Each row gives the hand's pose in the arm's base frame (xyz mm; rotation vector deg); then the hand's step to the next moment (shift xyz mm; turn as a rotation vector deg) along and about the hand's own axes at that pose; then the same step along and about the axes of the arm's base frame.
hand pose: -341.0 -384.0 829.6 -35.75 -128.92 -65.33
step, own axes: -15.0 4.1 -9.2 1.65 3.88 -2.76
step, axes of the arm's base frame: 16.1 -7.8 -2.7 1.84 0.05 4.69
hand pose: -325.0 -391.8 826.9 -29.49 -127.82 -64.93
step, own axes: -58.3 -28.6 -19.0 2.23 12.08 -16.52
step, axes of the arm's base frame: 34.0 -36.2 -45.9 10.46 -6.58 16.47
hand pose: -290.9 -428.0 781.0 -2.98 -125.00 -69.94
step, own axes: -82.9 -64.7 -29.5 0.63 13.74 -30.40
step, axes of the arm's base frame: 60.2 -38.4 -82.6 19.26 -16.04 22.02
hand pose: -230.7 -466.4 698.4 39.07 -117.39 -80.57
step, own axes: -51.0 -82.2 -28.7 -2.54 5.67 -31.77
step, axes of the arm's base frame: 64.2 -10.6 -77.1 23.26 -17.38 14.32
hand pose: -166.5 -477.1 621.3 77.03 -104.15 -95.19
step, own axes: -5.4 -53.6 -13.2 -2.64 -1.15 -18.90
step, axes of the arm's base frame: 34.7 3.4 -43.2 16.25 -8.86 4.81
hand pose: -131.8 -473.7 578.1 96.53 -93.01 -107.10
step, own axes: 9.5 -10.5 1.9 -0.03 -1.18 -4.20
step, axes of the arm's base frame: 0.5 -1.3 -14.2 3.89 -1.98 0.03
